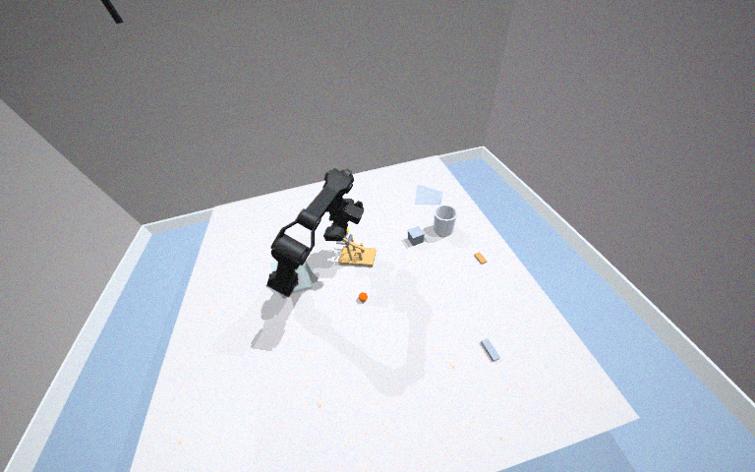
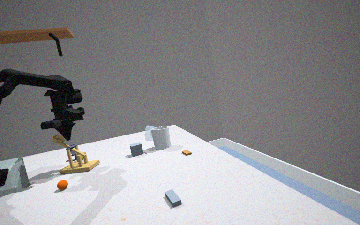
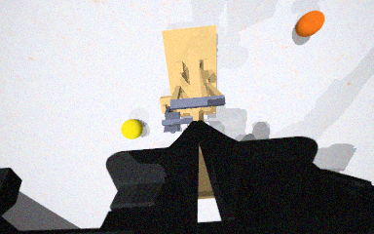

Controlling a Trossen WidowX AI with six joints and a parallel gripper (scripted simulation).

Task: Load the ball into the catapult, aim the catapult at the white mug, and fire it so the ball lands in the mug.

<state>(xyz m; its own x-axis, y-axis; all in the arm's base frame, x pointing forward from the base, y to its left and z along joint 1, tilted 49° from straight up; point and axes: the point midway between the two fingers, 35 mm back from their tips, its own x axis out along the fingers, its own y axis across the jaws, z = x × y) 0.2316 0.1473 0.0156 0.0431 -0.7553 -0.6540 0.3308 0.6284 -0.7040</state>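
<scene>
Now: the wooden catapult 20 mm to the left of my gripper tip and 60 mm below it. From my gripper tip the other things lie so: yellow ball: 20 mm behind, 140 mm to the left, 110 mm below; then grey cube: 270 mm ahead, 20 mm to the left, 110 mm below; then orange ball: 20 mm ahead, 200 mm to the right, 120 mm below.
</scene>
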